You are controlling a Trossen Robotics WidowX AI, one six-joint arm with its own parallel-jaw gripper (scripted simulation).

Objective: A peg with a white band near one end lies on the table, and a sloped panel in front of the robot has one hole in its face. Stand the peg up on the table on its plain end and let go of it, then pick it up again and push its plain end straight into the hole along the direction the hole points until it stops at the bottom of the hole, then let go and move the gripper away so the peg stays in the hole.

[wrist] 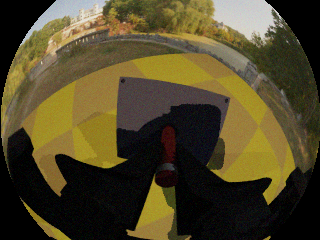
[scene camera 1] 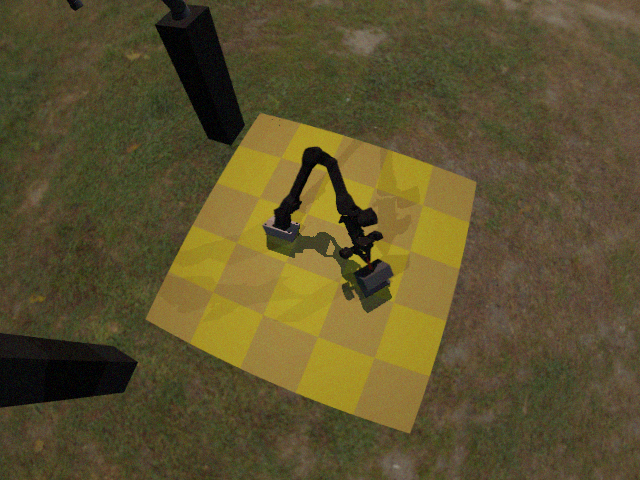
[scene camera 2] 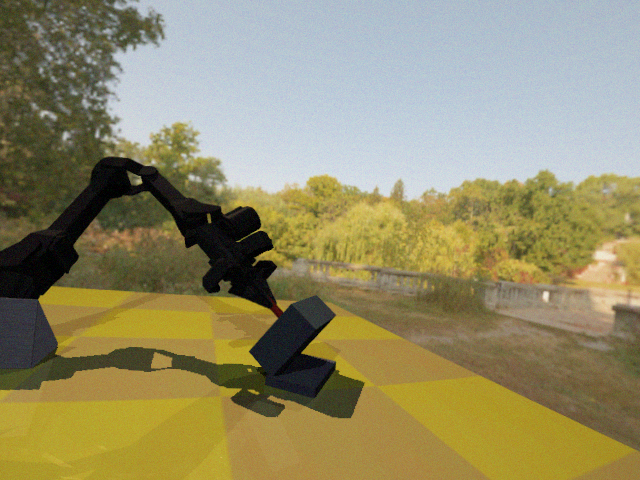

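There is a red peg, and my gripper is holding it. The gripper itself appears in the wrist view as well as in scene camera 1. A sloped panel is here too, and so is a flat dark foot.
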